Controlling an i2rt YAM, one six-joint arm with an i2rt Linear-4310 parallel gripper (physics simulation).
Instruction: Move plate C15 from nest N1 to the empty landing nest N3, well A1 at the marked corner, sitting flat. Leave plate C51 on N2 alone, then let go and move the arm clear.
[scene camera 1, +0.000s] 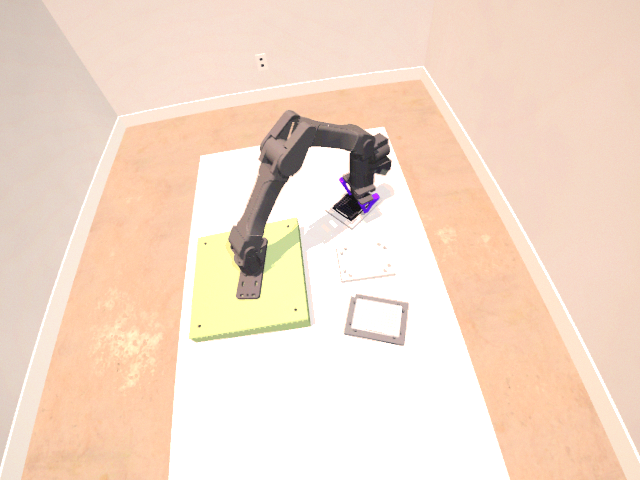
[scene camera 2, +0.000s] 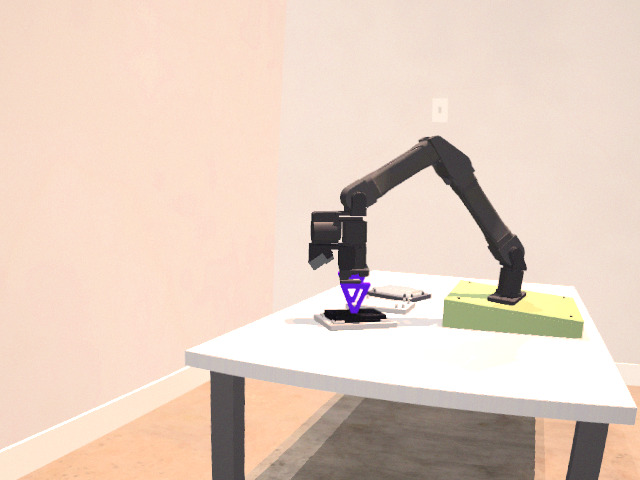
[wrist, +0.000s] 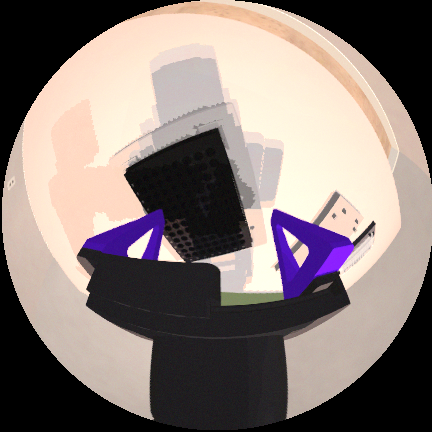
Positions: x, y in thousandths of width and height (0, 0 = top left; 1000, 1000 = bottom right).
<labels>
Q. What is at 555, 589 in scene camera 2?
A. The gripper.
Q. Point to a black perforated plate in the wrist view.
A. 443, 418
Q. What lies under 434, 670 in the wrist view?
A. The gripper.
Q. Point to the gripper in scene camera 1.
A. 560, 424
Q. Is the gripper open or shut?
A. Open.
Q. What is the gripper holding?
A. Nothing.
</labels>
